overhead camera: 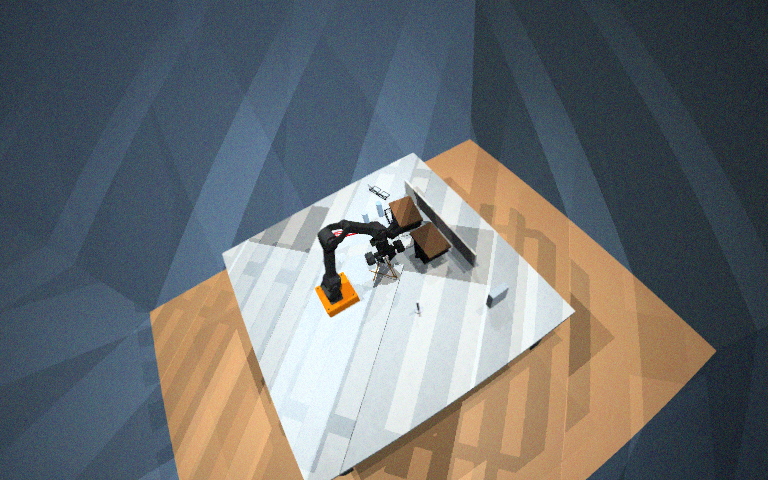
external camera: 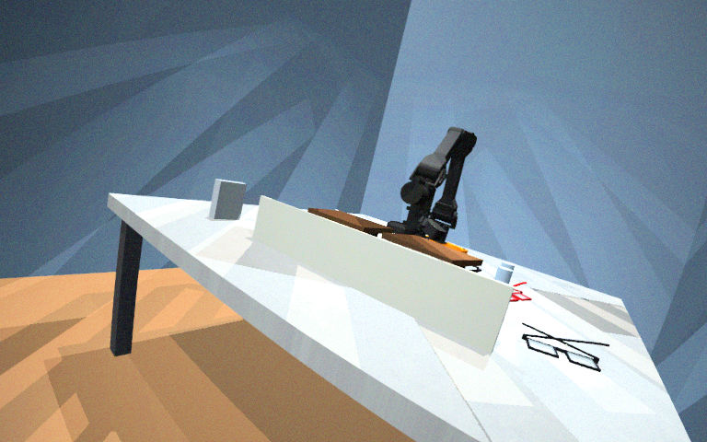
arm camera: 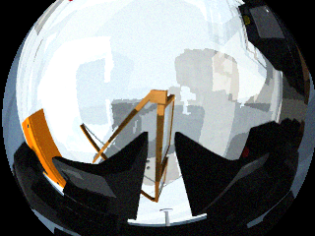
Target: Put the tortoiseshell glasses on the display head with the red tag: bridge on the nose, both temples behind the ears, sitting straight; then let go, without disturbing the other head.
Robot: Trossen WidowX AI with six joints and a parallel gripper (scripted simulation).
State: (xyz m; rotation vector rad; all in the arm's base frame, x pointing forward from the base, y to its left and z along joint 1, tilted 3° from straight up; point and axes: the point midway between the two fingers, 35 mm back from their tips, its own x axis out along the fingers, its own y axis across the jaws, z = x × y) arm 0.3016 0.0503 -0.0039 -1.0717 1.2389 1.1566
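My gripper tip is 1 cm past the small peg, 29 cm to the left of it and 1 cm below it. The rest, counted from my gripper tip: grey box (30 cm ahead, 45 cm to the right, 4 cm above); long white panel (33 cm ahead, 4 cm to the left, 4 cm above).
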